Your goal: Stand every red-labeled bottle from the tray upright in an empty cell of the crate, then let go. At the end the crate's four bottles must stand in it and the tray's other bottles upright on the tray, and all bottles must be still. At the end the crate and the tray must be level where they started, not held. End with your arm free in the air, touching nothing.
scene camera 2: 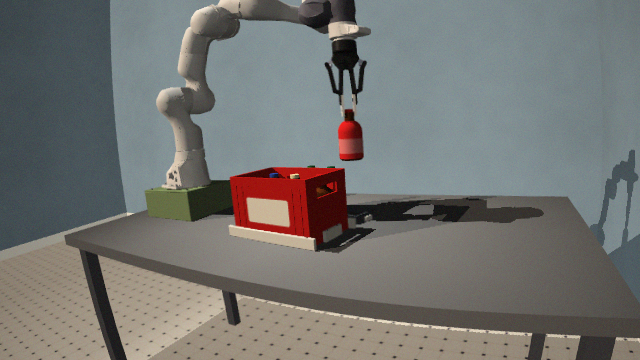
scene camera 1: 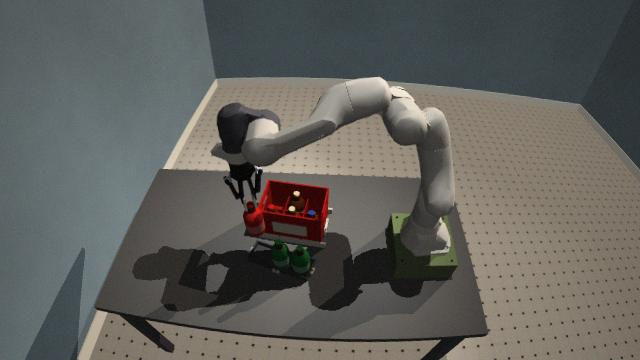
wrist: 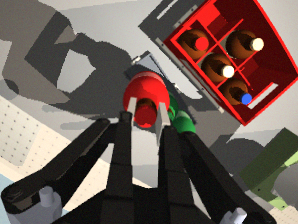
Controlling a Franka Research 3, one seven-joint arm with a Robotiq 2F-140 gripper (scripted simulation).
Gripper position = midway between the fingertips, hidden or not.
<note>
I see my gripper (scene camera 2: 349,116), a red-labeled bottle (scene camera 2: 350,137) and a red crate (scene camera 2: 289,206).
The red-labeled bottle shows as well in the wrist view (wrist: 148,87). The red crate shows as well in scene camera 1 (scene camera 1: 279,194). My gripper also shows in the wrist view (wrist: 146,109).
</note>
